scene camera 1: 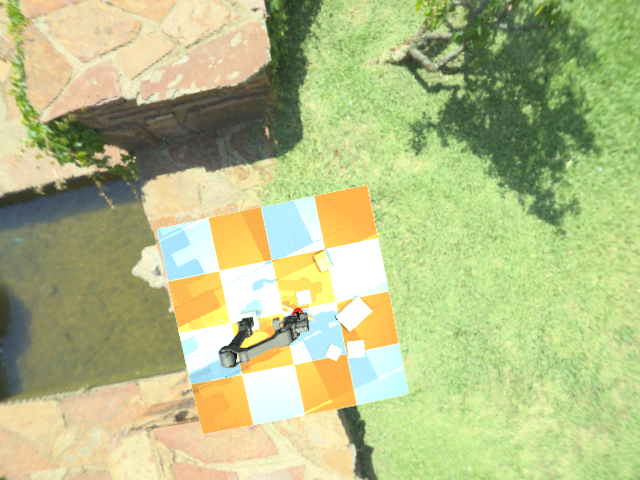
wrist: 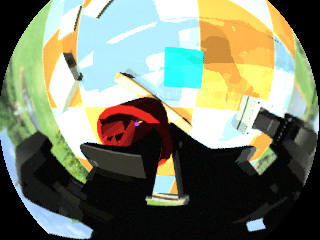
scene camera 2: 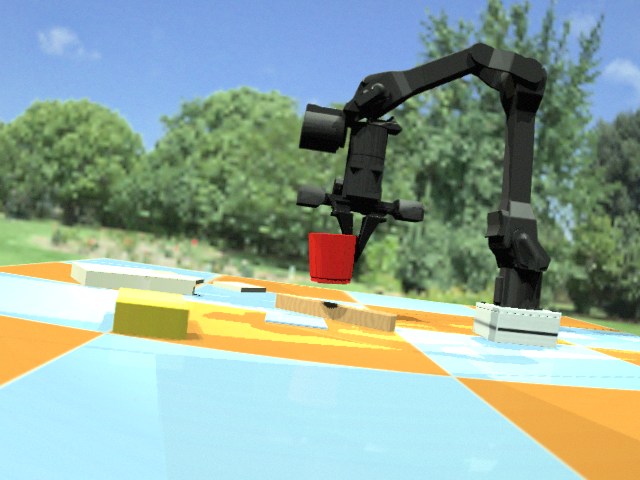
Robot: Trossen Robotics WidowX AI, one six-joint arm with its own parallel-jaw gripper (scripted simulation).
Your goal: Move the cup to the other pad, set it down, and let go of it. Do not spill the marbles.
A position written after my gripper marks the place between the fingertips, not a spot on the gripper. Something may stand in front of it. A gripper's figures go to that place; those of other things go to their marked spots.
Labels:
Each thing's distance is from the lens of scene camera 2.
my gripper [scene camera 2: 351,261]: 0.83 m
red cup [scene camera 2: 331,256]: 0.80 m
flat white box [scene camera 2: 89,275]: 0.87 m
yellow block [scene camera 2: 137,312]: 0.54 m
wooden bar [scene camera 2: 375,319]: 0.80 m
The marked spots on the flat white box and the yellow block are 0.34 m apart.

